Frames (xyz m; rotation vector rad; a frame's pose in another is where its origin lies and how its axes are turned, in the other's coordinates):
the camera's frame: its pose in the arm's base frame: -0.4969 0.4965 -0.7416 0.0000 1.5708 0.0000
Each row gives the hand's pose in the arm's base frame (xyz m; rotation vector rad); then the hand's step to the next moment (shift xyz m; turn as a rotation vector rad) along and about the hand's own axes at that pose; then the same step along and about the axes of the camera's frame.
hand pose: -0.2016 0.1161 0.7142 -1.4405 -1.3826 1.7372
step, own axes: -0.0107 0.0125 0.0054 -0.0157 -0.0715 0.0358
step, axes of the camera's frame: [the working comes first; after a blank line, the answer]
step, axes of the arm's base frame: 0.0013 -0.0157 -0.0071 -0.0438 -0.0009 0.0687

0.0071 -0.0157 0.0013 -0.0687 -0.0009 -0.0438
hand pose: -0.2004 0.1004 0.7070 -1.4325 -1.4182 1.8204
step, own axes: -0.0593 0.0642 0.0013 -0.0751 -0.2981 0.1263
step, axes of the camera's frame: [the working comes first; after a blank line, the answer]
step, axes of the arm's base frame: 0.0374 -0.0732 -0.0297 -0.1584 -0.0010 0.2921

0.0297 -0.0732 0.0374 -0.2921 -0.0010 -0.1584
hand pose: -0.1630 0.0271 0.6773 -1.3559 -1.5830 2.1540
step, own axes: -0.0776 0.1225 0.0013 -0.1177 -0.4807 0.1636
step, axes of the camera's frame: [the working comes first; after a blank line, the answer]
step, axes of the arm's base frame: 0.0898 -0.0990 -0.0561 -0.2285 0.0279 0.4676

0.0561 -0.0990 0.0898 -0.4676 0.0279 -0.2285
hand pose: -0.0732 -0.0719 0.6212 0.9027 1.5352 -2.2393
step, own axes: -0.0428 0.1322 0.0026 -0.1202 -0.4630 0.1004
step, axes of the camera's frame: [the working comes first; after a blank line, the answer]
step, axes of the arm's base frame: 0.1044 -0.0597 -0.0696 -0.1957 0.0782 0.4410

0.0696 -0.0597 0.1044 -0.4410 0.0782 -0.1957
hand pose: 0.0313 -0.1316 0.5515 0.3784 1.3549 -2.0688
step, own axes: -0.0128 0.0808 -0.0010 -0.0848 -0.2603 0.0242
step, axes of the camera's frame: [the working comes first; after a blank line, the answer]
step, axes of the arm's base frame: 0.0615 -0.0168 -0.0513 -0.1000 0.0789 0.2435

0.0513 -0.0168 0.0615 -0.2435 0.0789 -0.1000
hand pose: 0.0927 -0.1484 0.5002 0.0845 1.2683 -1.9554
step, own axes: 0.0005 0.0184 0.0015 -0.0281 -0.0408 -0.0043
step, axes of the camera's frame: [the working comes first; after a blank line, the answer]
step, axes of the arm's base frame: 0.0119 -0.0050 -0.0132 -0.0083 0.0273 0.0407

0.0132 -0.0050 0.0119 -0.0407 0.0273 -0.0083
